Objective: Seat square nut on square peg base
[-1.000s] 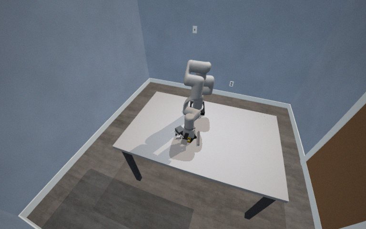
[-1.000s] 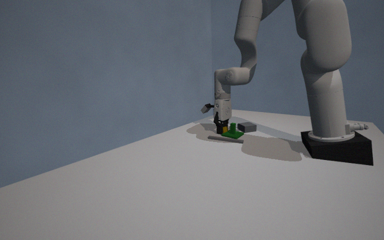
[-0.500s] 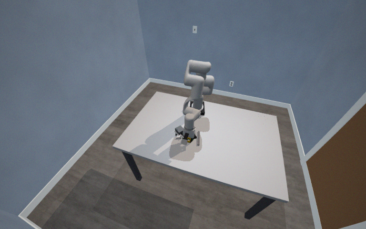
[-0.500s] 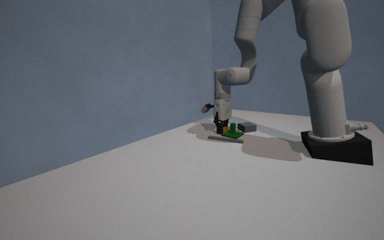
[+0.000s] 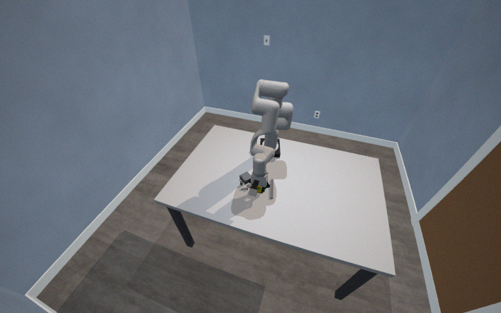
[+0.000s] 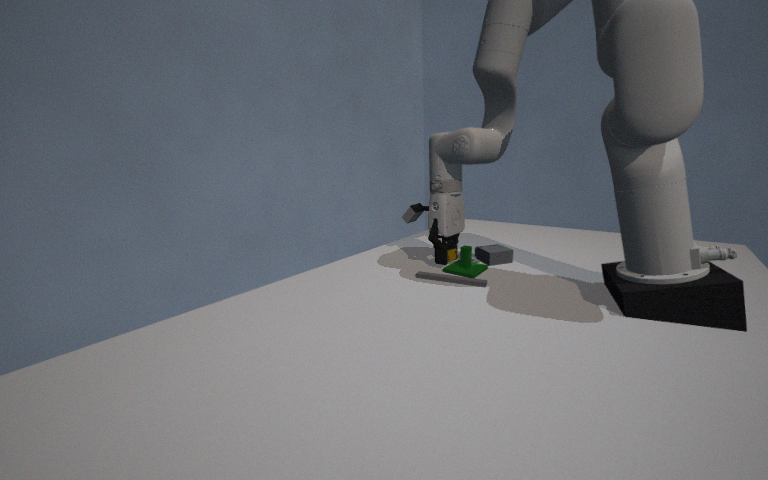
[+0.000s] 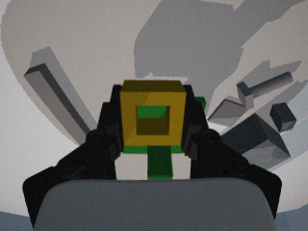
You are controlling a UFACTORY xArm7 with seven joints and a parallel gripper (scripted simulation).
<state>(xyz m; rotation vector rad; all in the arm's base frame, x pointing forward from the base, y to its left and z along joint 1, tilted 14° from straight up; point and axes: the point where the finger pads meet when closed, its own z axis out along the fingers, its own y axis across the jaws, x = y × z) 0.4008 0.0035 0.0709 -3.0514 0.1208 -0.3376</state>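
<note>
My gripper is now 50 mm past the green base and 20 mm above it. Round my hand: bolt (90 mm to the right, 30 mm below); then grey block (80 mm behind, 110 mm to the right, 20 mm below); then long grey bar (50 mm behind, 80 mm to the left, 30 mm below).
</note>
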